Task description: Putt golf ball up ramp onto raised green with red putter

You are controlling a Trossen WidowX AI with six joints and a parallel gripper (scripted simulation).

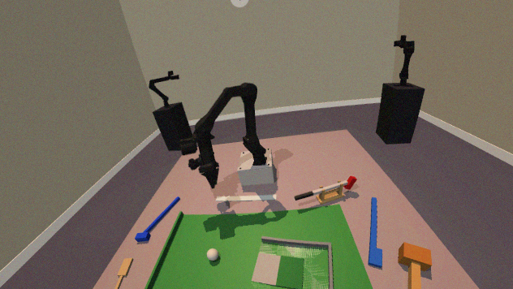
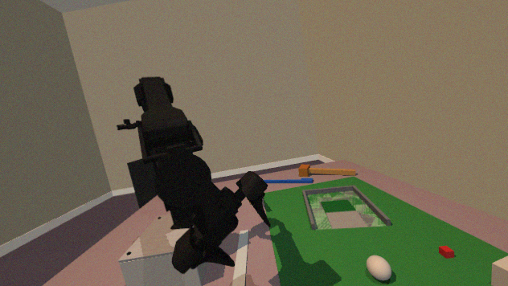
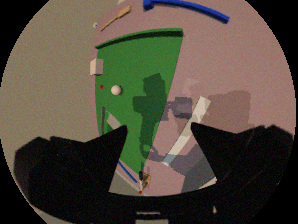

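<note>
Now: the wooden stand 80 mm behind my gripper tip, 490 mm to the left of it and 110 mm below it. Round my gripper tip: white golf ball: 240 mm ahead, 50 mm to the left, 120 mm below; blue putter: 120 mm ahead, 300 mm to the right, 130 mm below; white strip: 70 mm behind, 90 mm to the left, 140 mm below.
</note>
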